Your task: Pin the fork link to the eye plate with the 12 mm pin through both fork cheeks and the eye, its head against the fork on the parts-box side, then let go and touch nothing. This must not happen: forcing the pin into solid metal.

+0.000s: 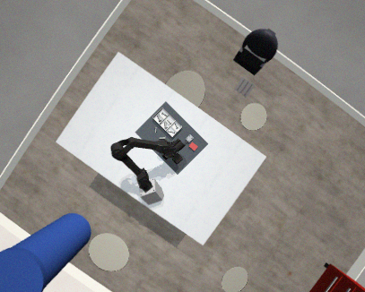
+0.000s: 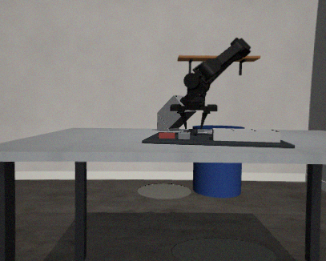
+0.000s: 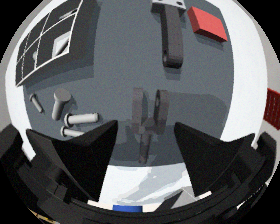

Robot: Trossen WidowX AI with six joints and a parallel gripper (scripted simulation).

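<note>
Now: hand 5 cm above the fork link. Round my hand: grey pin: 8 cm to the left, 5 cm below, 1 cm behind; dark mat: 8 cm to the left, 6 cm below, 6 cm ahead; eye plate: 9 cm ahead, 5 cm below, 1 cm to the right.
</note>
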